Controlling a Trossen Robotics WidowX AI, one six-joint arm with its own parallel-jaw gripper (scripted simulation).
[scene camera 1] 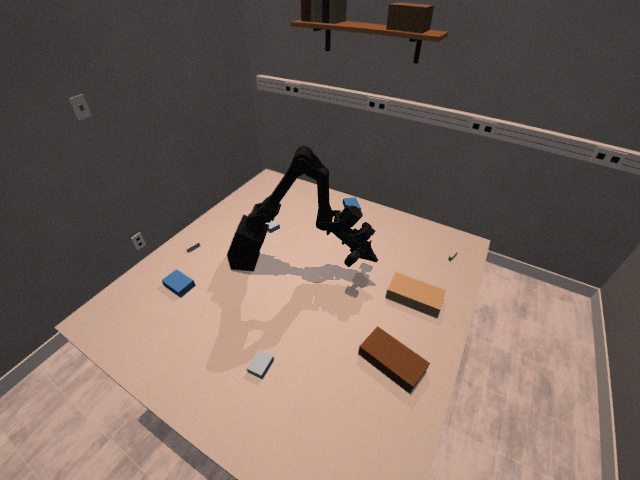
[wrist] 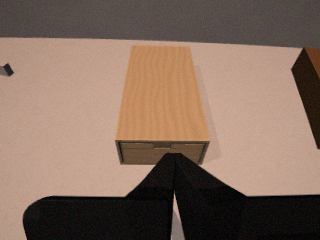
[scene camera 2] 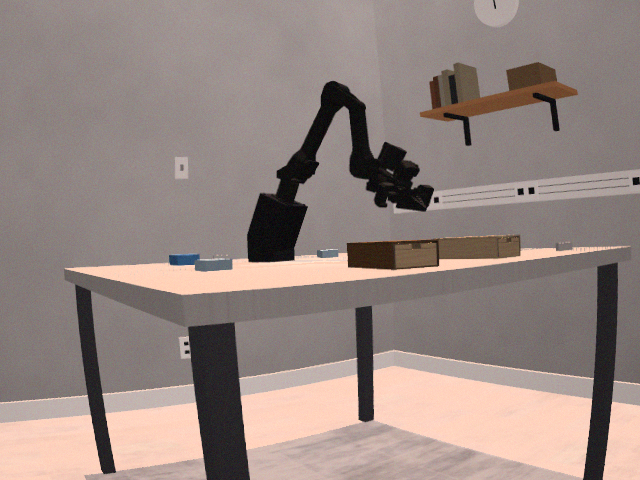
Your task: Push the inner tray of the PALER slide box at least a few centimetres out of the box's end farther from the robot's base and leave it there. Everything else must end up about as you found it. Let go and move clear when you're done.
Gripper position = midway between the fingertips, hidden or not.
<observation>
In view: the gripper (scene camera 2: 425, 209) and an inner tray (wrist: 133, 152).
The gripper is seen too in scene camera 1 (scene camera 1: 377, 261) and in the wrist view (wrist: 172, 160).
</observation>
